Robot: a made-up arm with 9 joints. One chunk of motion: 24 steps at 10 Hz.
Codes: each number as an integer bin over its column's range. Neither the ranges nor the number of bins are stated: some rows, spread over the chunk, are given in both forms.
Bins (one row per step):
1: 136 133 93 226 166 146
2: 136 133 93 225 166 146
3: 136 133 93 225 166 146
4: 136 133 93 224 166 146
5: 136 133 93 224 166 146
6: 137 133 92 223 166 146
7: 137 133 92 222 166 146
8: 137 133 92 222 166 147
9: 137 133 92 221 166 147
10: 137 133 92 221 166 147
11: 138 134 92 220 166 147
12: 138 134 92 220 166 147
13: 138 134 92 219 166 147
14: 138 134 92 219 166 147
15: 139 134 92 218 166 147
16: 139 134 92 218 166 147
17: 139 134 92 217 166 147
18: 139 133 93 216 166 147
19: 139 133 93 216 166 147
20: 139 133 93 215 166 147
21: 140 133 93 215 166 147
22: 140 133 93 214 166 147
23: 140 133 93 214 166 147
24: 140 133 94 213 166 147
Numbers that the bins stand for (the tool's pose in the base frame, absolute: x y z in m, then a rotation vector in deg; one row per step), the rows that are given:
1: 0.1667 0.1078 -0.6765 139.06 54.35 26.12
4: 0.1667 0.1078 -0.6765 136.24 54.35 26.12
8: 0.1863 0.1078 -0.6961 133.41 54.35 27.53
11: 0.2059 0.1275 -0.6961 130.59 54.35 27.53
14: 0.2059 0.1275 -0.6961 129.18 54.35 27.53
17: 0.2255 0.1275 -0.6961 126.35 54.35 27.53
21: 0.2451 0.1078 -0.6765 123.53 54.35 27.53
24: 0.2451 0.1078 -0.6569 120.71 54.35 27.53
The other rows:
2: 0.1667 0.1078 -0.6765 137.65 54.35 26.12
3: 0.1667 0.1078 -0.6765 137.65 54.35 26.12
5: 0.1667 0.1078 -0.6765 136.24 54.35 26.12
6: 0.1863 0.1078 -0.6961 134.82 54.35 26.12
7: 0.1863 0.1078 -0.6961 133.41 54.35 26.12
9: 0.1863 0.1078 -0.6961 132.00 54.35 27.53
10: 0.1863 0.1078 -0.6961 132.00 54.35 27.53
12: 0.2059 0.1275 -0.6961 130.59 54.35 27.53
13: 0.2059 0.1275 -0.6961 129.18 54.35 27.53
15: 0.2255 0.1275 -0.6961 127.76 54.35 27.53
16: 0.2255 0.1275 -0.6961 127.76 54.35 27.53
18: 0.2255 0.1078 -0.6765 124.94 54.35 27.53
19: 0.2255 0.1078 -0.6765 124.94 54.35 27.53
20: 0.2255 0.1078 -0.6765 123.53 54.35 27.53
22: 0.2451 0.1078 -0.6765 122.12 54.35 27.53
23: 0.2451 0.1078 -0.6765 122.12 54.35 27.53

